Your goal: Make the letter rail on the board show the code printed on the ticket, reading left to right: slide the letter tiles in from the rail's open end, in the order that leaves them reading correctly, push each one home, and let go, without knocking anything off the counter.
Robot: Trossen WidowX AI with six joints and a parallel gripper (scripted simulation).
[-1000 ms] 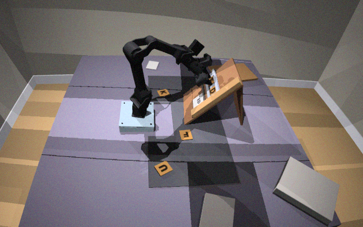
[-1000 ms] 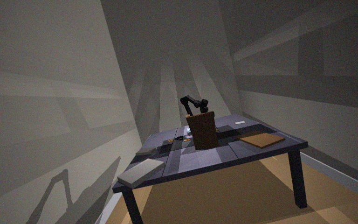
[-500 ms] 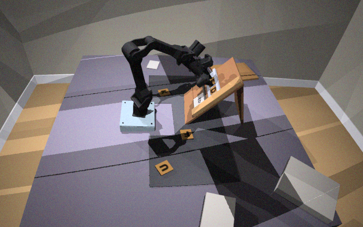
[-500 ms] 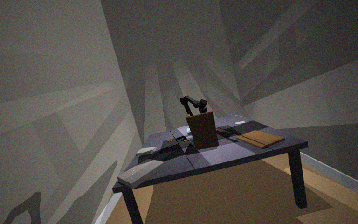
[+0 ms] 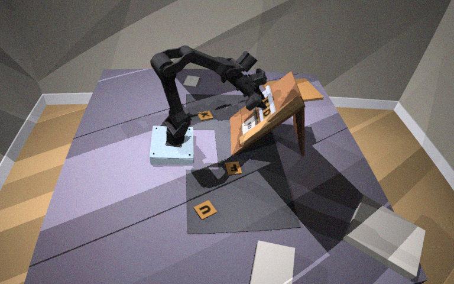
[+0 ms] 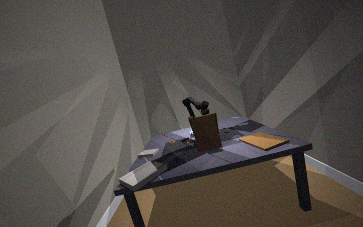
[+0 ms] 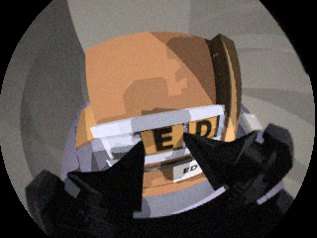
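My gripper tip is 6 cm past the white ticket, 6 cm to the left of it and 8 cm above it. Also, from my gripper tip: white card (35 cm behind, 38 cm to the left, 16 cm below); then flat wooden slab (21 cm ahead, 38 cm to the left, 16 cm below); then dark grey mat (15 cm behind, 11 cm to the right, 16 cm below).
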